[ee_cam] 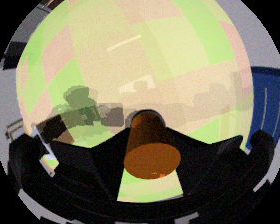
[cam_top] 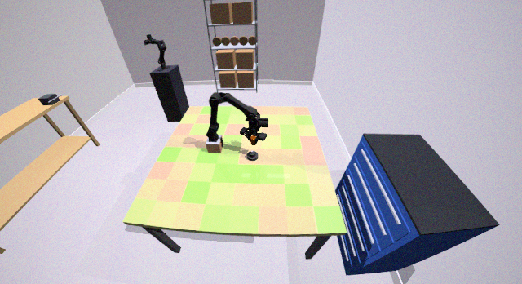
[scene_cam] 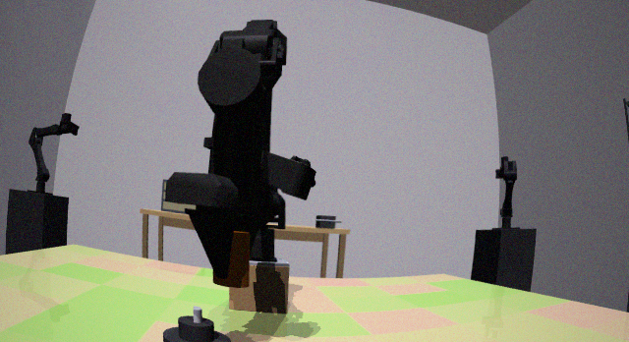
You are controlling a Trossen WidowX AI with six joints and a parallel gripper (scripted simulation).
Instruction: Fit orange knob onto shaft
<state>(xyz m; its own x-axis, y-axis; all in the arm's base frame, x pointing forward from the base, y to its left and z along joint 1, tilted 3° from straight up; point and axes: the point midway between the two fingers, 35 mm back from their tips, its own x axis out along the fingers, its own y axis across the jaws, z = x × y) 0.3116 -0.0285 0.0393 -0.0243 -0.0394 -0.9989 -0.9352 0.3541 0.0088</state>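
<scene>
Right now the round black pedestal is 8 cm below my gripper tip, 4 cm to the right of it and 1 cm behind it. The rest, counted from my gripper tip: orange knob: 3 cm above.
</scene>
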